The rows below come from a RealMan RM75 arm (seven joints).
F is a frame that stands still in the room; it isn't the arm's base.
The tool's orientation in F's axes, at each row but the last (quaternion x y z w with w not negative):
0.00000 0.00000 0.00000 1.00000
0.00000 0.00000 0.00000 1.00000
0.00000 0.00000 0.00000 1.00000
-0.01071 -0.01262 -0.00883 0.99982
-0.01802 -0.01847 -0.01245 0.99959
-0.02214 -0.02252 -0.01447 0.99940
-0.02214 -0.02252 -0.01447 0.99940
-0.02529 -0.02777 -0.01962 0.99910
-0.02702 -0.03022 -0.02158 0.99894
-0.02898 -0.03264 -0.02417 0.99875
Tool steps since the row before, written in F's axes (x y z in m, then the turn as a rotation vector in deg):
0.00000 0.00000 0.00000 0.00 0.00 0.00
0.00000 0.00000 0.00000 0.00 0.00 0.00
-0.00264 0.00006 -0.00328 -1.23 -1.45 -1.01
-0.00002 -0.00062 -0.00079 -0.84 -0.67 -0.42
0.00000 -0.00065 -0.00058 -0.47 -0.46 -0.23
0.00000 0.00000 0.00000 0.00 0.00 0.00
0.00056 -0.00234 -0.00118 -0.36 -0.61 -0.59
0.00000 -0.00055 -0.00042 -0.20 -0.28 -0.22
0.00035 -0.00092 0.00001 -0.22 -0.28 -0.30
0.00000 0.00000 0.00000 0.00 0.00 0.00
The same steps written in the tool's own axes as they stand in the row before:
0.00000 0.00000 0.00000 0.00 0.00 0.00
0.00000 0.00000 0.00000 0.00 0.00 0.00
-0.00264 0.00006 -0.00328 -1.23 -1.45 -1.01
-0.00003 -0.00060 -0.00080 -0.84 -0.68 -0.41
-0.00001 -0.00063 -0.00060 -0.47 -0.46 -0.23
0.00000 0.00000 0.00000 0.00 0.00 0.00
0.00057 -0.00227 -0.00131 -0.37 -0.59 -0.60
0.00000 -0.00053 -0.00045 -0.20 -0.28 -0.22
0.00039 -0.00090 -0.00006 -0.23 -0.27 -0.30
0.00000 0.00000 0.00000 0.00 0.00 0.00

